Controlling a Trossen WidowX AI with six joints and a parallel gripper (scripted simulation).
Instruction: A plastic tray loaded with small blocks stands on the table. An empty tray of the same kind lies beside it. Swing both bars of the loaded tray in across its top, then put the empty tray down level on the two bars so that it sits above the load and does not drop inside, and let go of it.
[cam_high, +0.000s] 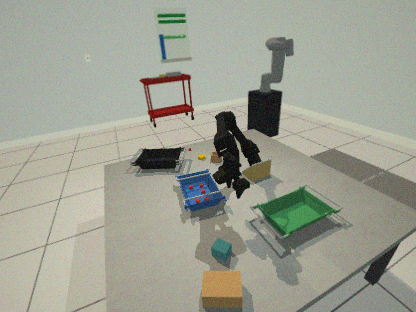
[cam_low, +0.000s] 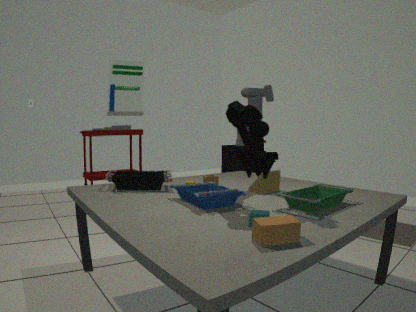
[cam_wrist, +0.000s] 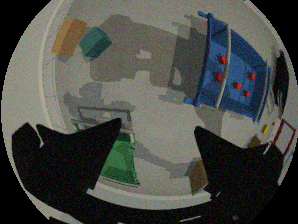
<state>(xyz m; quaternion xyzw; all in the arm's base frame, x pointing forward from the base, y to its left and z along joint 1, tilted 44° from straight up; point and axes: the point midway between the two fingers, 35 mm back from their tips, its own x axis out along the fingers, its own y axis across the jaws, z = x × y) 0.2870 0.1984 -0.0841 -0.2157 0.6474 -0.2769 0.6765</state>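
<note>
My gripper tip is 22 cm past the green tray, 16 cm to the right of it and 8 cm above it. The rest, counted from my gripper tip: yellow piece (58 cm to the right, 11 cm below, 10 cm behind); then teal cube (16 cm to the left, 15 cm ahead, 10 cm below); then brown block (50 cm to the right, 18 cm behind, 11 cm below).
</note>
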